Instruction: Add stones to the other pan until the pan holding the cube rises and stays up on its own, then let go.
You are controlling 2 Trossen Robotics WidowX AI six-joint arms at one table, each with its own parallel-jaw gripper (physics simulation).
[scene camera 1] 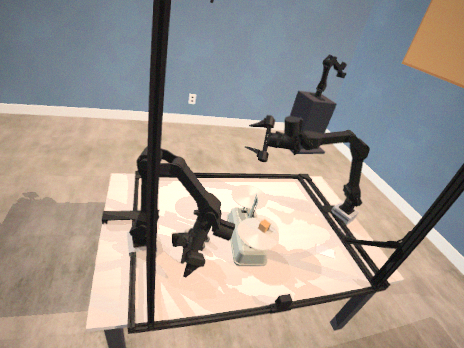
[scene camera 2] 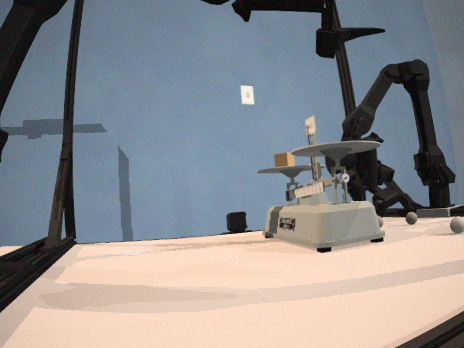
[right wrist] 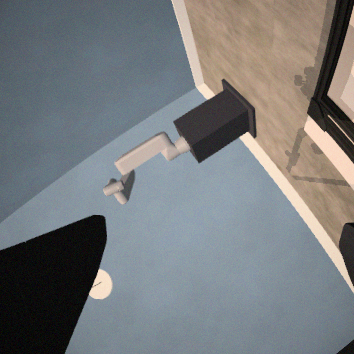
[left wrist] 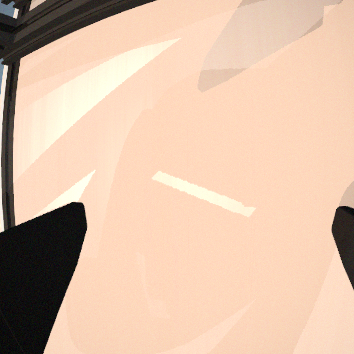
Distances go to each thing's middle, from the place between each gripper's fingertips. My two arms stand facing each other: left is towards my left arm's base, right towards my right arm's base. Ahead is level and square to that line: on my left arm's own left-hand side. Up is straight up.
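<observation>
My right hand is 25 cm past the balance scale point(scene camera 2: 315, 222), 3 cm to the right of it and 23 cm above it. Counting from my left hand instead, I see the balance scale 29 cm to the right of my left hand, 10 cm above it and 11 cm ahead of it.
</observation>
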